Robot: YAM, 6 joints.
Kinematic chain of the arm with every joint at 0, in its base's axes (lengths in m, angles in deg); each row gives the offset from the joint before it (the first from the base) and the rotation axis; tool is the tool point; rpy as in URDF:
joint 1: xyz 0 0 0.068 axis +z
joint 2: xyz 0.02 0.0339 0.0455 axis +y
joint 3: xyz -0.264 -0.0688 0 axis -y
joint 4: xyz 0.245 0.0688 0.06 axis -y
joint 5: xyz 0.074 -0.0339 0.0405 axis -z
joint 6: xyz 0.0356 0 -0.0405 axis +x
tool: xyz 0 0 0 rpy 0 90 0
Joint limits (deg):
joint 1: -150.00..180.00
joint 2: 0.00..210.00
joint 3: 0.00..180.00
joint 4: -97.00..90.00
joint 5: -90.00..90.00
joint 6: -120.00..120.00
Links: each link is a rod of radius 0.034 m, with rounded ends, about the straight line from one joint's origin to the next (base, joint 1, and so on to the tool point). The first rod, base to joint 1, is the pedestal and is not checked.
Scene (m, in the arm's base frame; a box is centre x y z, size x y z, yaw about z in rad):
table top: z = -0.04
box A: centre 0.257 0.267 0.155 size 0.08 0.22 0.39 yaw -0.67
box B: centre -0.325 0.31 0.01 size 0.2 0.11 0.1 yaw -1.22
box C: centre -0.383 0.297 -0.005 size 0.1 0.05 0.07 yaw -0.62
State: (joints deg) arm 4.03 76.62 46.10 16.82 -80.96 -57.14
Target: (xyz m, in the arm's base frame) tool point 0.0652 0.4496 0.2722
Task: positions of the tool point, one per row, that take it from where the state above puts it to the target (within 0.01 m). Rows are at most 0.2 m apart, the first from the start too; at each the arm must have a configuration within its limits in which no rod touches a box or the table.
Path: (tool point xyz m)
1: 0.2822 0.0854 0.3796
2: 0.2558 0.1095 0.4808
3: 0.1996 0.1172 0.5725
4: 0.1225 0.1021 0.6457
5: 0.0357 0.0614 0.6935
6: -0.0479 -0.0027 0.7111
7: -0.1169 -0.0834 0.6969
8: -0.0016 0.0458 0.7156
9: 0.0799 0.1914 0.6694
10: 0.1155 0.3243 0.5668
11: 0.1064 0.4166 0.4261
12: 0.0652 0.4496 0.2721

